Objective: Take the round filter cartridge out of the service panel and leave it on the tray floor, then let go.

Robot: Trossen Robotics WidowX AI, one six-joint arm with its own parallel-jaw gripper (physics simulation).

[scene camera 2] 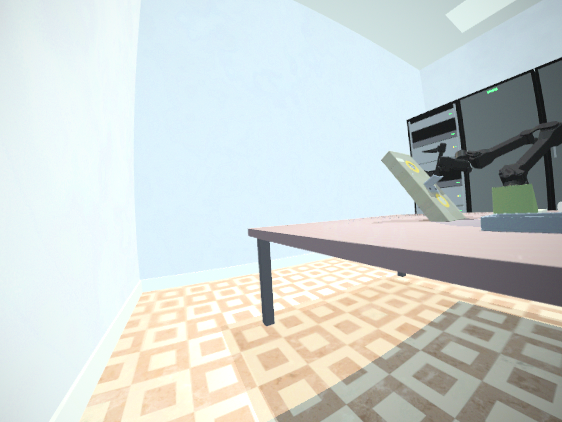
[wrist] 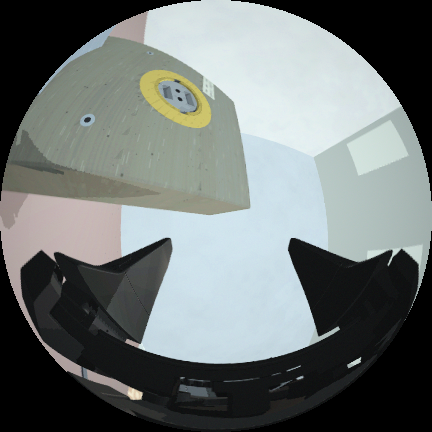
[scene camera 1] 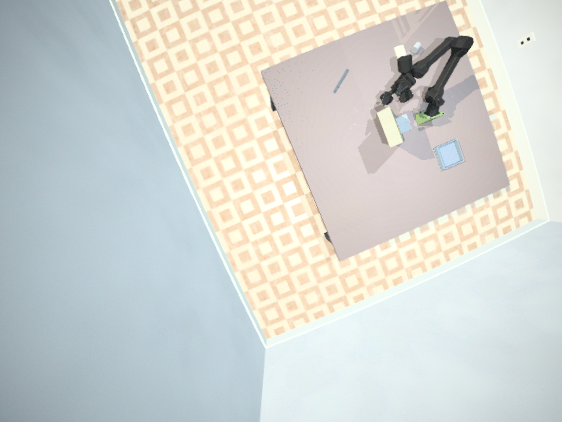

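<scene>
The service panel (scene camera 1: 389,127) (scene camera 2: 416,186) (wrist: 120,145) is a grey-green slab leaning on the table. In the wrist view a round grey cartridge (wrist: 178,96) with two dark holes sits inside a yellow ring on its face, up and left of the fingers. My gripper (scene camera 1: 395,98) (scene camera 2: 428,163) (wrist: 232,244) is wide open and empty, near the panel's upper end and apart from the cartridge. The tray (scene camera 1: 438,160) (scene camera 2: 520,223) is light blue, square and low; it stands on the table, apart from the panel.
A blue piece (scene camera 1: 404,123) is beside the panel's face. The arm stands on a green base (scene camera 1: 422,119) (scene camera 2: 514,199). A pale block (scene camera 1: 399,51), a small light cylinder (scene camera 1: 417,47) and a thin grey-blue bar (scene camera 1: 341,81) are on the table (scene camera 1: 350,200) (scene camera 2: 340,237).
</scene>
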